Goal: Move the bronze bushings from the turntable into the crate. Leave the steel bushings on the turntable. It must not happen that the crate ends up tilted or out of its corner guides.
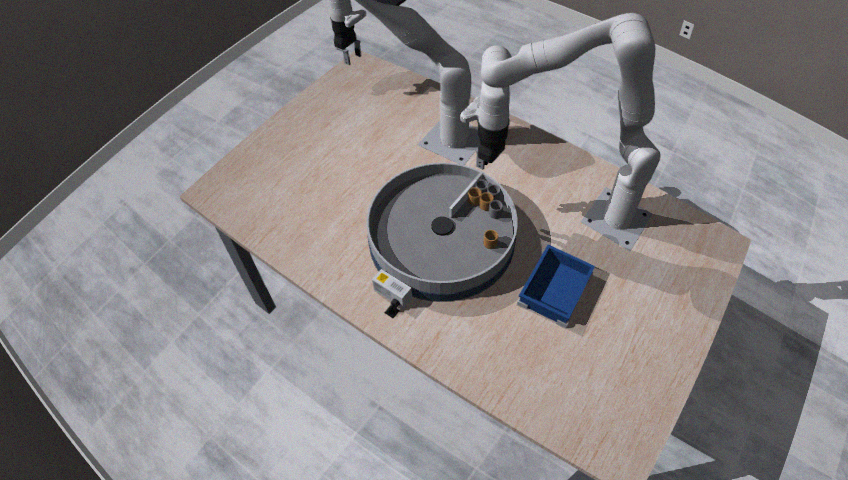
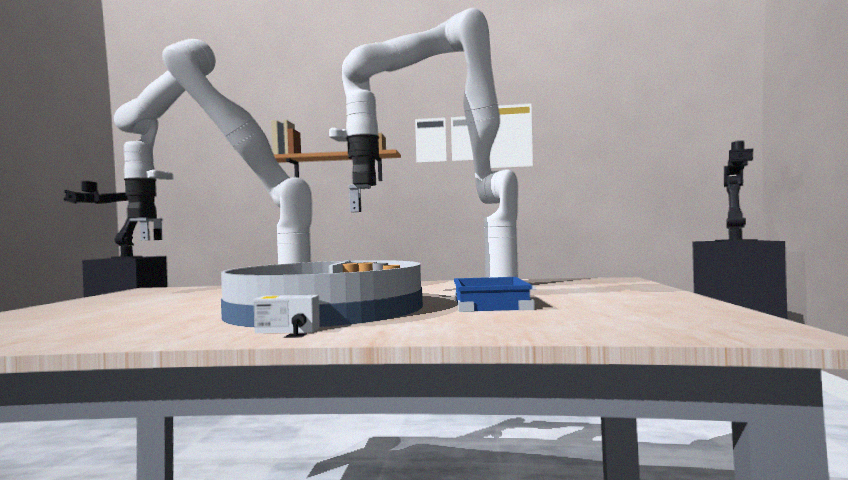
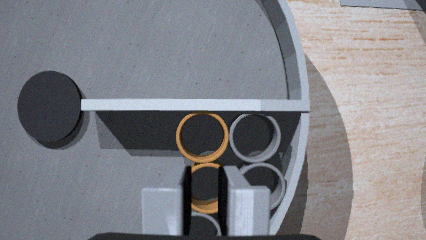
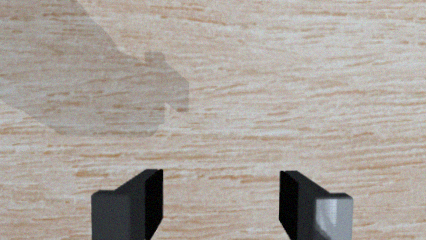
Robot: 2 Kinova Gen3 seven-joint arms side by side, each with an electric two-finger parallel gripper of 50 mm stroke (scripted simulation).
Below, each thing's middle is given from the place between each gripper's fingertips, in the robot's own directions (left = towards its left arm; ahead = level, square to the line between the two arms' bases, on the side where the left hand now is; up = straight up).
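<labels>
From my left hand, blue crate (image 1: 561, 277): 31 cm to the left, 11 cm ahead, 21 cm below. Turntable (image 1: 411, 228): my left gripper (image 2: 355, 211) 13 cm short of it, 4 cm to the left of it, 18 cm above it.
From my right hand (image 2: 151, 240), blue crate: 350 mm ahead, 970 mm to the left, 160 mm below. Turntable: my right hand 370 mm short of it, 610 mm to the right of it, 130 mm above it.
</labels>
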